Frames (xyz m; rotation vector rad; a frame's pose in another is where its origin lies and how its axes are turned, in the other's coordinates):
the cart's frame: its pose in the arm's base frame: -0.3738 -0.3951 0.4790 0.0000 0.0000 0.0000
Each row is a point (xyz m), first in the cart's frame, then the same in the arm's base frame.
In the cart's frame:
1: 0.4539 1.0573 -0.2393
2: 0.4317 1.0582 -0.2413
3: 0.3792 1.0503 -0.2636
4: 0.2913 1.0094 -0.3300
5: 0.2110 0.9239 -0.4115
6: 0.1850 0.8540 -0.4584
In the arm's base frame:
1: 0.0801 0.6622 0.2397
2: 0.0579 0.6631 0.2377
3: 0.0054 0.6552 0.2154
4: -0.0825 0.6143 0.1490
5: -0.1628 0.5288 0.0675
6: -0.1888 0.4589 0.0206

